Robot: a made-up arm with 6 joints.
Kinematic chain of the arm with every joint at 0, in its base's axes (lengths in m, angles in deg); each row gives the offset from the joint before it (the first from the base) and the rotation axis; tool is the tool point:
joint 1: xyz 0 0 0.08 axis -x
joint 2: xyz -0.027 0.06 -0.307 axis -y
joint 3: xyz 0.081 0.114 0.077 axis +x
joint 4: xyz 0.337 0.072 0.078 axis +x
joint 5: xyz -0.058 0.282 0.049 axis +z
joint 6: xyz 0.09 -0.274 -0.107 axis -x
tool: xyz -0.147 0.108 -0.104
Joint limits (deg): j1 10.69..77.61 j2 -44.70..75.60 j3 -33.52..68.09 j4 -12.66..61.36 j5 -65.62..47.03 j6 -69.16..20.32
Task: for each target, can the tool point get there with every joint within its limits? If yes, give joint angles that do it. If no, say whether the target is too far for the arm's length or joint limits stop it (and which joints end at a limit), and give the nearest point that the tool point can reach.
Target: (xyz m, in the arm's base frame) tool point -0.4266 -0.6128 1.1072
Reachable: no: joint limits stop it (at a limit: joint 1, joint 3, joint 4, joint 5) | nearest point -0.1739 -0.0013 0.2176 | short by 1.109 m
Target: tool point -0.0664 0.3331 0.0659
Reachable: yes | joints 35.47 53.78 33.68 52.36 29.02 -35.87
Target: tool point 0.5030 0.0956 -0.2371
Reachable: yes | joints 36.68 -27.41 57.27 51.93 38.22 1.80
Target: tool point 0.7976 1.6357 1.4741
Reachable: no: too far | nearest point 0.1821 0.4318 0.1970 | short by 1.860 m
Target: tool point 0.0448 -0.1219 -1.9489
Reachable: no: too far | nearest point 0.2556 -0.0480 -0.7197 | short by 1.249 m
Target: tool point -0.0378 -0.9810 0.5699
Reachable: no: joint limits stop it (at a limit: joint 1, joint 2, joint 3, joint 4, joint 6) | nearest point 0.1778 -0.5666 -0.2321 | short by 0.928 m
